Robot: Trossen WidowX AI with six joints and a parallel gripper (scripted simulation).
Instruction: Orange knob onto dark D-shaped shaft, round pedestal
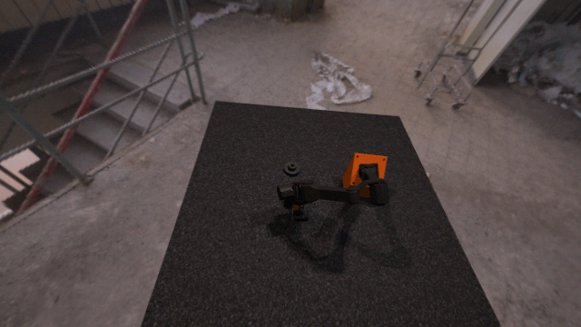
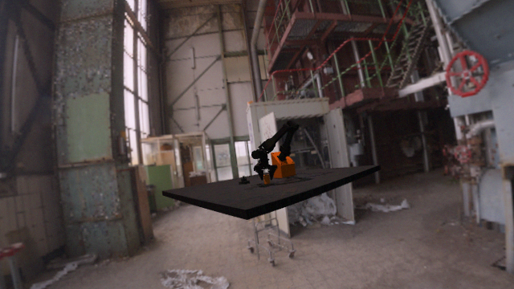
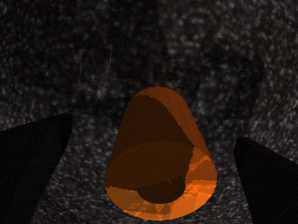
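The orange knob is 1 cm above my gripper tip. Also, from my gripper tip: pedestal 25 cm to the right, 2 cm ahead, 1 cm above.
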